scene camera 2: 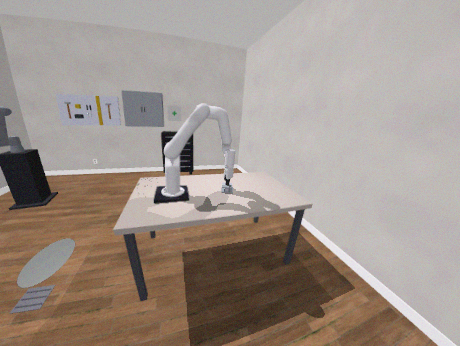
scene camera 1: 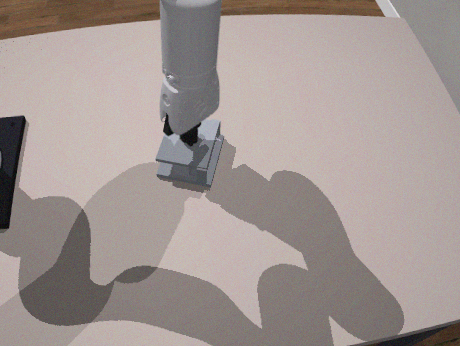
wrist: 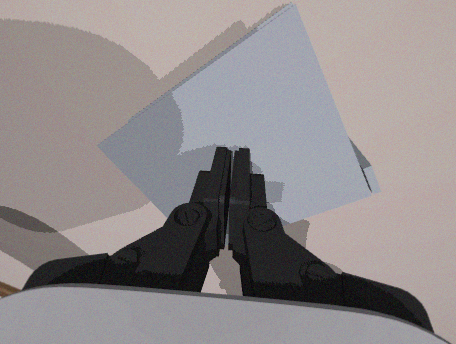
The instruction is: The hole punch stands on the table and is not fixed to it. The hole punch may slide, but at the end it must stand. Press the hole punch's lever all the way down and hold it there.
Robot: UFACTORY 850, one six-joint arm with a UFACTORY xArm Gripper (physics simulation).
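The grey-blue hole punch [scene camera 1: 184, 180] [scene camera 2: 227, 190] stands upright on the table. Its flat lever plate [scene camera 1: 175, 151] [wrist: 260, 110] lies over the base, and in scene camera 1 a gap shows between the lever's near edge and the base. My gripper [scene camera 1: 190, 143] [scene camera 2: 227, 185] [wrist: 232, 171] is shut and empty, pointing down. Its fingertips are at the lever's top face and cover part of it; whether they touch it is hard to tell. In the wrist view the lever hides most of the base.
The black base plate [scene camera 1: 11, 190] [scene camera 2: 159, 199] of the arm is on the table [scene camera 1: 310, 100] [scene camera 2: 132, 215], left of the hole punch. The arm's shadows fall across the table around the punch. A wall [scene camera 2: 360, 110] rises beyond the table's right side.
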